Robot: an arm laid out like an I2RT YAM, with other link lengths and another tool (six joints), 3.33 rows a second.
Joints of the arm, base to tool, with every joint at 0 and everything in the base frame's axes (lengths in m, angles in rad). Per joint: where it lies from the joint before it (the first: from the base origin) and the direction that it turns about. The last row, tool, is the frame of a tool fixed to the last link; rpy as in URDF.
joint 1: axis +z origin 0 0 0.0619
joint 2: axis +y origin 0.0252 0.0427 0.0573
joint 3: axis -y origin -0.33 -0.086 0
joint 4: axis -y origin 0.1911 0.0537 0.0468
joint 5: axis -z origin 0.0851 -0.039 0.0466
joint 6: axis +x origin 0.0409 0 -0.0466
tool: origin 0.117 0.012 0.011 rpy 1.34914 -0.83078 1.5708
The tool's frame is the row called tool.
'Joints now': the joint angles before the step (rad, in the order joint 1, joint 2, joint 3, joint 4, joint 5, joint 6). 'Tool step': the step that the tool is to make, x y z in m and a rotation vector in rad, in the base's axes. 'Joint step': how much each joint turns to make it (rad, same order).
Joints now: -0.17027 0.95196 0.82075 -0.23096 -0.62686 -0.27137
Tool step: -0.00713 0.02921 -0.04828 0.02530 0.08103 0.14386
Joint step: 0.10464 0.02803 -0.17255 0.11634 -0.04223 -0.00142
